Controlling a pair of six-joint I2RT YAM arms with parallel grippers.
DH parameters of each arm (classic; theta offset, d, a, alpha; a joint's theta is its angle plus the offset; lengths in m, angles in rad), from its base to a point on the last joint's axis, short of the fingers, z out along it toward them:
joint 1: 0 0.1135 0.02 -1.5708
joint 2: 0 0 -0.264 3.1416
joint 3: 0.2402 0 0.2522 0
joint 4: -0.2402 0 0.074 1.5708
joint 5: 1.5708 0 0 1.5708
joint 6: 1.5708 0.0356 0 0
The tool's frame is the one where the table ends.
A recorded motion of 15 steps. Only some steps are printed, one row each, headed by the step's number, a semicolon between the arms.
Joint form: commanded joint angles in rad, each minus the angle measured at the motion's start. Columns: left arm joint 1, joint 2, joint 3, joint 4, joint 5, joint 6; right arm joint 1, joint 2, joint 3, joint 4, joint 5, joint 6.
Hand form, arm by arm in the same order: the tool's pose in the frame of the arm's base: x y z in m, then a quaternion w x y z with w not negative. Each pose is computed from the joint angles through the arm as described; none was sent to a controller.
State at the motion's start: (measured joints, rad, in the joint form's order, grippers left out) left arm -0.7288 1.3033 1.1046 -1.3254 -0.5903 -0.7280; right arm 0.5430 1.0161 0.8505 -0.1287 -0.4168 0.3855
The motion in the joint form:
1: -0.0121 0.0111 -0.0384 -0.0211 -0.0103 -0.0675; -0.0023 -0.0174 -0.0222 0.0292 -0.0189 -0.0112
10: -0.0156 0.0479 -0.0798 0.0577 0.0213 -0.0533; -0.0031 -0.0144 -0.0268 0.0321 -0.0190 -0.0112
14: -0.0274 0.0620 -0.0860 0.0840 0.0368 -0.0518; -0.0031 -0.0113 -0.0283 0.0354 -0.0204 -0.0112
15: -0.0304 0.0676 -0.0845 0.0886 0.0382 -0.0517; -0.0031 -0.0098 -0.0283 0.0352 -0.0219 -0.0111
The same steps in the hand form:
1: 0.1632 -0.1220 0.2635 0.19731 -0.02253 0.95492 0.22065; 0.1904 0.1318 0.3247 0.45446 -0.19499 0.76344 0.41546
10: 0.1684 -0.1291 0.2455 0.18585 -0.01443 0.95963 0.21060; 0.1911 0.1320 0.3228 0.45282 -0.19442 0.76492 0.41478
14: 0.1693 -0.1340 0.2409 0.18382 -0.00898 0.96187 0.20231; 0.1916 0.1324 0.3219 0.45201 -0.19474 0.76516 0.41508
15: 0.1699 -0.1355 0.2401 0.18382 -0.00756 0.96208 0.20139; 0.1919 0.1326 0.3216 0.45100 -0.19503 0.76551 0.41539

